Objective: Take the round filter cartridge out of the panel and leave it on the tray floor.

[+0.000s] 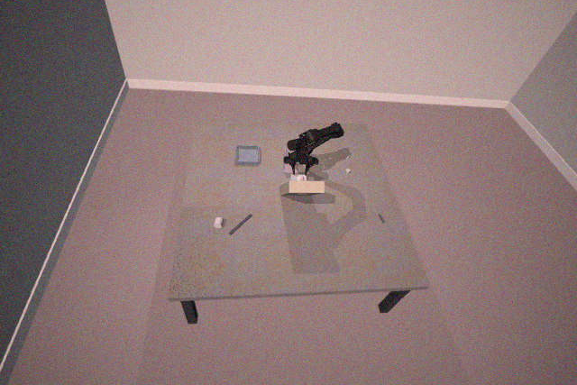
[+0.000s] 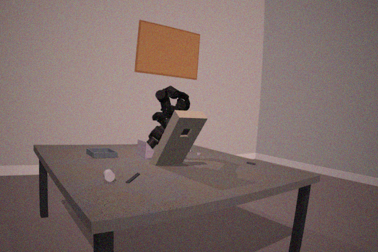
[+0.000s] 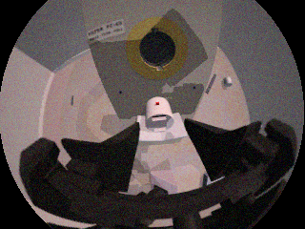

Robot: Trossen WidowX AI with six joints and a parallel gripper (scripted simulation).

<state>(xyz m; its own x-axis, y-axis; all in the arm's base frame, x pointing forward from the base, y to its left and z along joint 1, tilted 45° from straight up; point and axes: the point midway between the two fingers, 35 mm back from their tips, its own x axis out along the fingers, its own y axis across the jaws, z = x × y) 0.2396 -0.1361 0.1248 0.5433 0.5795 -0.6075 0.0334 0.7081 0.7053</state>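
The round filter cartridge is 1 cm ahead of my gripper tip and 2 cm below it. Also, from my gripper tip: blue-grey tray: 34 cm behind, 27 cm to the right, 19 cm below; short dark piece: 18 cm ahead, 50 cm to the left, 19 cm below; tan service panel: 5 cm ahead, 4 cm below.
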